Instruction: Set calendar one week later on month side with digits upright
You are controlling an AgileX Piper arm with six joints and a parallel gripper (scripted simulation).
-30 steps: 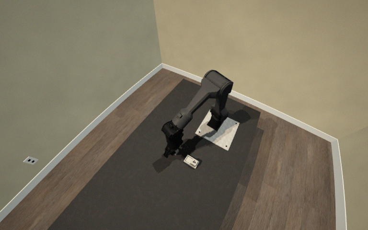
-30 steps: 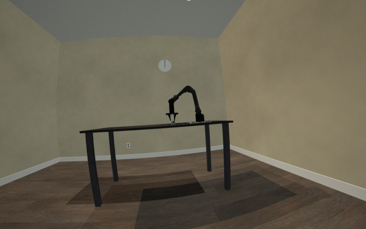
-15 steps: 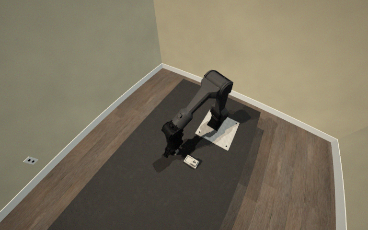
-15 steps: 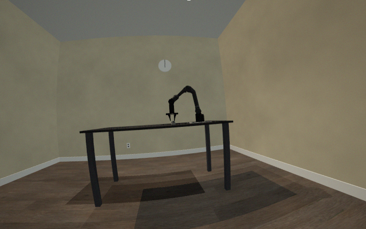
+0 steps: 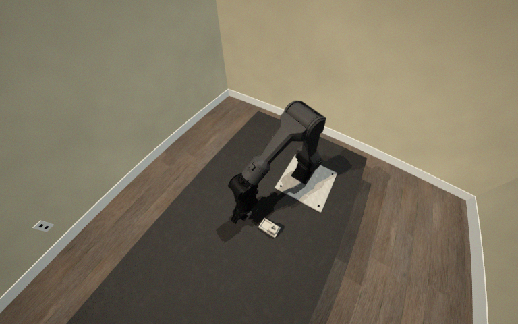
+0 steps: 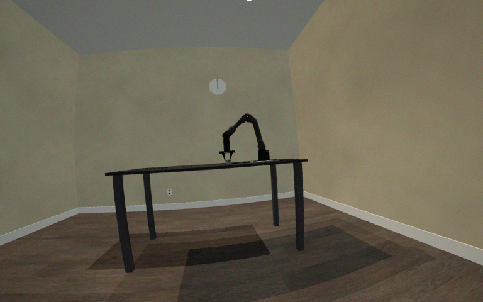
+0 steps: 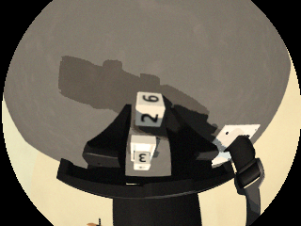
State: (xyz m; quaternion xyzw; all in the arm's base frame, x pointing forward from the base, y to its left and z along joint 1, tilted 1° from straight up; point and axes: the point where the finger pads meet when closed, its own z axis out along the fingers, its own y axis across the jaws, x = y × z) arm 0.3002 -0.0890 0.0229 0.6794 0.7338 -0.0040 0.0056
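Right now the white tray is 10 mm behind my hand, 110 mm to the left of it and 20 mm below it.
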